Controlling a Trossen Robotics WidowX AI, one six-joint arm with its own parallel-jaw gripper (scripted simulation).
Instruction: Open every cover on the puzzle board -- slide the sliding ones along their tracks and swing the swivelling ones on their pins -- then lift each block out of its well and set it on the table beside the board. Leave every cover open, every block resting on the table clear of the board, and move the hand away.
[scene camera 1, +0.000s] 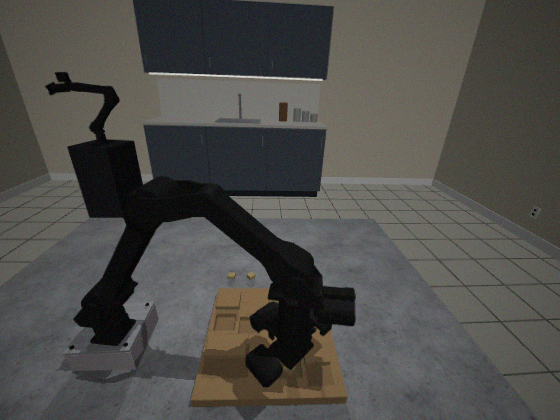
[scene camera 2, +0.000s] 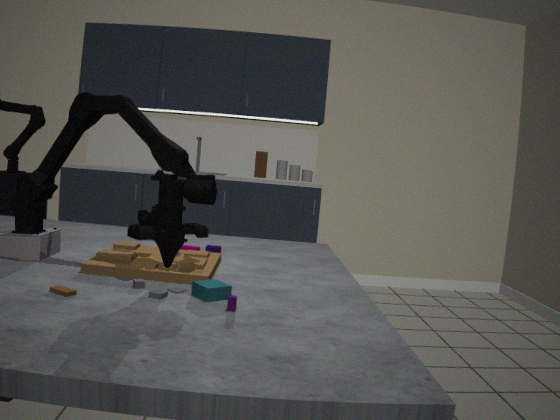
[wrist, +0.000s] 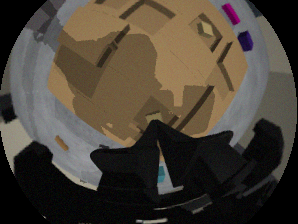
Labels:
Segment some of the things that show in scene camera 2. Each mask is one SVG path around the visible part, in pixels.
My gripper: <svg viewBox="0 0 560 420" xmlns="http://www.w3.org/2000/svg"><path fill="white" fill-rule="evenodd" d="M158 200L158 204L152 206L151 212L148 213L147 210L138 211L139 224L131 225L128 228L127 236L137 240L154 240L160 250L164 266L170 268L178 250L188 241L185 239L185 235L195 234L197 238L207 238L208 229L205 225L199 223L182 224L182 211L186 211L183 202Z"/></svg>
A teal block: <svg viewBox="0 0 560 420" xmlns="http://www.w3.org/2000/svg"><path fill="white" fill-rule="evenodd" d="M192 281L191 295L207 303L228 300L229 295L231 295L232 286L218 279Z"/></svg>

